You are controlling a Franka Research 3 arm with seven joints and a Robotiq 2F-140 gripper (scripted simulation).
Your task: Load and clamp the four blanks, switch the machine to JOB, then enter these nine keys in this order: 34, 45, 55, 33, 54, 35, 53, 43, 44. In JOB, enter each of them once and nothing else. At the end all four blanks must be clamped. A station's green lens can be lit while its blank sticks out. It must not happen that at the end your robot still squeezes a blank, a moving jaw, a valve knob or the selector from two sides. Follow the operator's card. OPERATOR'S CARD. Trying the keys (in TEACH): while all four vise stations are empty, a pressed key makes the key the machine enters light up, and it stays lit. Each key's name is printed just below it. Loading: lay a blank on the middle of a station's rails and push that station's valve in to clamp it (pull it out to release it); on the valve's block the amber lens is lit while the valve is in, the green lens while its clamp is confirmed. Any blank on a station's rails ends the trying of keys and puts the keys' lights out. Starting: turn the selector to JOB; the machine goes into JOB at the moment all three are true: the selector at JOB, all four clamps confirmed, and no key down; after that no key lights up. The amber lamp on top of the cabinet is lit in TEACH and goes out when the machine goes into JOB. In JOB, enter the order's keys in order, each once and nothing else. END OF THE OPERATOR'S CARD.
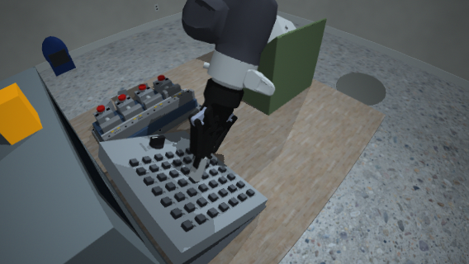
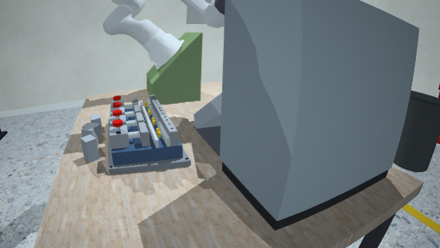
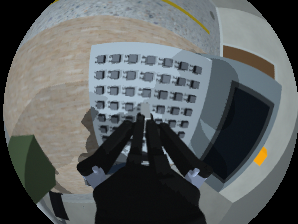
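Right now my hand is 2 cm short of the key, 3 cm to the right of it and 3 cm above it. From my hand the other things lie so: grey keypad: 4 cm ahead, 5 cm to the right, 7 cm below; then black selector knob: 2 cm ahead, 16 cm to the right, 2 cm below.
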